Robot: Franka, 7 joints.
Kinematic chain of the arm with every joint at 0, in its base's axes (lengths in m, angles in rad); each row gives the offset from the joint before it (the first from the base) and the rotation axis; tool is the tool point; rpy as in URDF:
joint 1: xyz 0 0 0.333 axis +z
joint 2: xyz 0 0 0 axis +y
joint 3: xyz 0 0 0.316 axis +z
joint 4: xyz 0.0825 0 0 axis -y
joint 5: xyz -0.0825 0 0.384 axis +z
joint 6: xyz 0 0 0 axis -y
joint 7: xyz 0.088 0 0 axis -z
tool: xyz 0 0 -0.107 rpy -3.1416 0 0
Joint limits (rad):
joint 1: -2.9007..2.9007
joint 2: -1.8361..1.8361
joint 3: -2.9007..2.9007
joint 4: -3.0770..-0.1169
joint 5: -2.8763..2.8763
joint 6: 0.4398..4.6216
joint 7: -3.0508..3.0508
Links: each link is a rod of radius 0.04 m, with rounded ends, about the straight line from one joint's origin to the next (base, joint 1, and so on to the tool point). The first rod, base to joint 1, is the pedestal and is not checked.
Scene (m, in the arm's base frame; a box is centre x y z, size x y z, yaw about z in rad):
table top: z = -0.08
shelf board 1: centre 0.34 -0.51 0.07 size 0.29 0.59 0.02 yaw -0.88
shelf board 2: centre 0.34 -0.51 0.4 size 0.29 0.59 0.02 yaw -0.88
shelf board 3: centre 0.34 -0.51 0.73 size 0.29 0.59 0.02 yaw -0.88
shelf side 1: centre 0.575 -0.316 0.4 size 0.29 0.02 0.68 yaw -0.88
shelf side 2: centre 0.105 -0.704 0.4 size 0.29 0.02 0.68 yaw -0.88
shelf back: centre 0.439 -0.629 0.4 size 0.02 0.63 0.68 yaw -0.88
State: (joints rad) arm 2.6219 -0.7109 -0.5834 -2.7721 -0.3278 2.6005 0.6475
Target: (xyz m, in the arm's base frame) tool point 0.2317 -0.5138 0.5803
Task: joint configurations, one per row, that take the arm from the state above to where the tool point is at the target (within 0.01 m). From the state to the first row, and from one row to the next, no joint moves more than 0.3 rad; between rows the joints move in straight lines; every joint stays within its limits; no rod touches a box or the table.
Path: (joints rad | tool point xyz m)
1: 2.6684 -0.8984 -0.3862 -2.7469 -0.4076 2.8778 0.6475 | -0.2240 0.2618 0.5676
2: 2.7148 -1.0860 -0.1889 -2.7217 -0.4874 3.1550 0.6475 | -0.2187 0.1429 0.6829
3: 2.7613 -1.2735 0.0083 -2.6965 -0.5672 3.4323 0.6475 | -0.1652 -0.0045 0.7494
4: 2.8078 -1.4610 0.2055 -2.6713 -0.6470 3.7095 0.6475 | -0.0791 -0.1506 0.7504
5: 2.8542 -1.6486 0.4028 -2.6461 -0.7268 3.9868 0.6475 | 0.0143 -0.2687 0.6877
6: 2.9007 -1.8361 0.6000 -2.6209 -0.8066 4.2640 0.6475 | 0.0904 -0.3429 0.5803
7: 2.9007 -1.8361 0.6948 -2.3521 -0.7217 3.9850 0.6475 | 0.1525 -0.4330 0.5943
8: 2.9007 -1.8361 0.7896 -2.0833 -0.6368 3.7060 0.6475 | 0.2317 -0.5138 0.5803

